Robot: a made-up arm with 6 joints. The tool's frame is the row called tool. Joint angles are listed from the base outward. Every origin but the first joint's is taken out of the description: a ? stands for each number. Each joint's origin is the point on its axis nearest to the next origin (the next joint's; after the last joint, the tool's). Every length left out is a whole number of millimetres.
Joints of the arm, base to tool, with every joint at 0 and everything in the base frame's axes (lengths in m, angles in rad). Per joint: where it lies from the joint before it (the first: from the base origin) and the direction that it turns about. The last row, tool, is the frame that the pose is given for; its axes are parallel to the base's.
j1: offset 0 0 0.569 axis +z
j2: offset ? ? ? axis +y
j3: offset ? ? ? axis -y
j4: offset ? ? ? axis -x
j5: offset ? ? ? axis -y
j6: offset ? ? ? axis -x
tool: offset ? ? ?
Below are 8 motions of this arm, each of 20 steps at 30 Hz.
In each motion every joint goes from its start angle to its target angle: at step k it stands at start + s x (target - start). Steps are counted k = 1, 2, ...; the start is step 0. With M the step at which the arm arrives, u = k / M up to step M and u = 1 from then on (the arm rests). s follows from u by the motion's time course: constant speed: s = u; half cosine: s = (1 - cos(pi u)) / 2; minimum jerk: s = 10 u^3 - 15 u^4 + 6 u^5.
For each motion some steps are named. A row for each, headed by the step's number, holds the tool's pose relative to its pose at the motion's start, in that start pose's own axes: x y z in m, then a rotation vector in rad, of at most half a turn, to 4 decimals.
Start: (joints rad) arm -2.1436 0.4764 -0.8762 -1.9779 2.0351 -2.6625
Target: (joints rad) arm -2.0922 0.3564 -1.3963 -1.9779 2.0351 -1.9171
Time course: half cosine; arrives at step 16
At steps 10, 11, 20:
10: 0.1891 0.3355 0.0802 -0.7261 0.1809 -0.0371
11: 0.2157 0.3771 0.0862 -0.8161 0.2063 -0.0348
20: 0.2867 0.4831 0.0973 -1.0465 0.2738 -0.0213

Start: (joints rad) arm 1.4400 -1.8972 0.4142 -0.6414 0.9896 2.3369
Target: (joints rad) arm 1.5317 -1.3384 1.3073 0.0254 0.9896 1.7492
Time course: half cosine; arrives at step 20
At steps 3, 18, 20:
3: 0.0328 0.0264 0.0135 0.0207 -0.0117 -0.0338
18: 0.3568 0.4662 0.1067 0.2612 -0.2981 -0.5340
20: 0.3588 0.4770 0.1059 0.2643 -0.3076 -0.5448

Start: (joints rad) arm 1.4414 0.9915 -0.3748 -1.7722 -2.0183 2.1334
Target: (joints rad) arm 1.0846 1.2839 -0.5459 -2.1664 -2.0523 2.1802
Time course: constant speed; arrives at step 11
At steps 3, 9, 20:
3: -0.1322 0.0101 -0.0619 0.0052 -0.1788 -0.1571
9: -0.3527 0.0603 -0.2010 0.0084 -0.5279 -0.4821
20: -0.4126 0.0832 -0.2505 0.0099 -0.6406 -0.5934

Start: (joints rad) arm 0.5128 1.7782 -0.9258 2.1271 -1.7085 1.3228
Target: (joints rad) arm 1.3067 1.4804 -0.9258 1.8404 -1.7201 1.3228
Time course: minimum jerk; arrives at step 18
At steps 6, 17, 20:
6: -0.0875 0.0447 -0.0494 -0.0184 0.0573 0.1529
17: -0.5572 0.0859 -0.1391 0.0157 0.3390 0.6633
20: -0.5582 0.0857 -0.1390 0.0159 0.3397 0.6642

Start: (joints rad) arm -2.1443 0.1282 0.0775 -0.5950 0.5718 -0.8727
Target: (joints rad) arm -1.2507 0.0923 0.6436 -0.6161 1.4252 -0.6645
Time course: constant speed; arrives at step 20
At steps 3, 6, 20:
3: -0.0004 0.1031 -0.1484 0.0668 0.0141 0.1802
6: -0.0250 0.2170 -0.2854 0.1596 0.0091 0.3446
20: -0.3655 0.8228 -0.6486 0.8370 -0.2642 0.7596

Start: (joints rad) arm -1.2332 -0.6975 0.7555 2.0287 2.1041 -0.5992
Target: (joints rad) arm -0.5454 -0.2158 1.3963 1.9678 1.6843 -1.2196
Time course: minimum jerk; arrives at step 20
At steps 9, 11, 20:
9: -0.2098 0.1592 -0.2060 0.0571 -0.0307 -0.2989
11: -0.2592 0.2320 -0.3132 0.0962 -0.0773 -0.4428
20: -0.2666 0.3648 -0.5467 0.2035 -0.2564 -0.7527

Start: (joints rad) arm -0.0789 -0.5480 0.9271 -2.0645 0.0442 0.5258
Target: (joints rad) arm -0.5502 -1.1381 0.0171 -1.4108 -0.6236 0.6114
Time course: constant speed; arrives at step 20
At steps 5, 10, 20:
5: -0.1607 0.0586 -0.0320 -0.2988 0.1423 -0.0062
10: -0.3510 0.0981 -0.0781 -0.5807 0.3070 -0.0552
20: -0.7983 0.1046 -0.1929 -1.0609 0.6833 -0.2923

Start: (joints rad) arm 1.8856 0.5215 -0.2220 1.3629 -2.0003 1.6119
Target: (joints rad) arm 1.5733 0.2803 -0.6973 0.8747 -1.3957 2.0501
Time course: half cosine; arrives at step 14
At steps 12, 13, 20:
12: 0.5848 0.1227 0.3379 -0.6129 -0.5811 -0.4368
13: 0.6025 0.1320 0.3559 -0.6254 -0.6044 -0.4575
20: 0.6084 0.1352 0.3621 -0.6294 -0.6123 -0.4645

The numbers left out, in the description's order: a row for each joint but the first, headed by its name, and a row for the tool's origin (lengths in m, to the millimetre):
j2: 0 0 0
j3: 0 0 1.461
j4: 0.978 0 0
j5: 0 -0.191 0
j6: 0 0 0
tool: 0 0 0

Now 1 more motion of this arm.
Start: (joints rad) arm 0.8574 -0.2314 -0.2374 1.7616 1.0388 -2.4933
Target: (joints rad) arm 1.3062 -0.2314 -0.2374 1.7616 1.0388 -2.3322
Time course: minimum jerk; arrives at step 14
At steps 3, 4, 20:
3: 0.0162 0.0098 -0.0067 -0.0164 0.0226 0.0209
4: 0.0334 0.0208 -0.0143 -0.0341 0.0468 0.0438
20: 0.1932 0.1657 -0.1329 -0.2332 0.3021 0.3246

